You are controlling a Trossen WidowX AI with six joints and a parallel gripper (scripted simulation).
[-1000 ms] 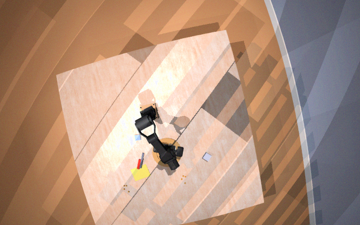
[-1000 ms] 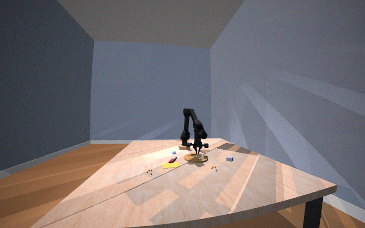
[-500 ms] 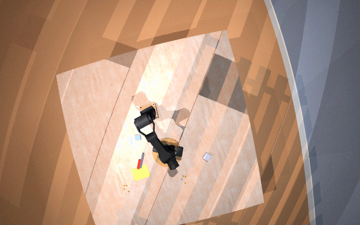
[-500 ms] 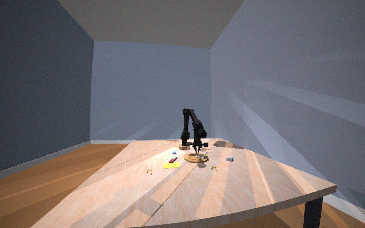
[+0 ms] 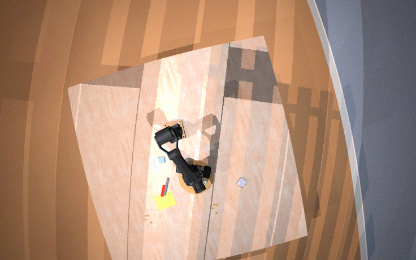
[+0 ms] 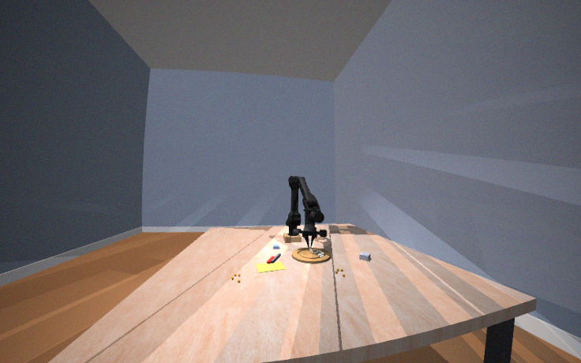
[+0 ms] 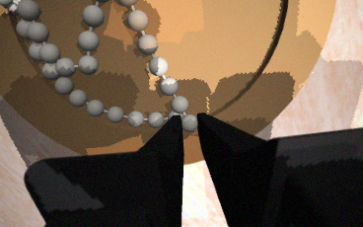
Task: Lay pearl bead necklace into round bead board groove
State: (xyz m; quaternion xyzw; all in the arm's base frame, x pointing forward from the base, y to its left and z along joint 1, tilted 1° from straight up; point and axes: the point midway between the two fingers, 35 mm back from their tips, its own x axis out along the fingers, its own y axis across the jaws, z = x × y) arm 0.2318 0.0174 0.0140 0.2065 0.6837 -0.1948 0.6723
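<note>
Now: the round bead board 60 mm ahead of my gripper tip, 20 mm to the right of it and 10 mm below it. Round my gripper tip: blue block: 110 mm behind, 160 mm to the right, 10 mm below; then yellow note: 120 mm ahead, 250 mm to the right, 20 mm below; then red marker: 50 mm ahead, 220 mm to the right, 20 mm below.
</note>
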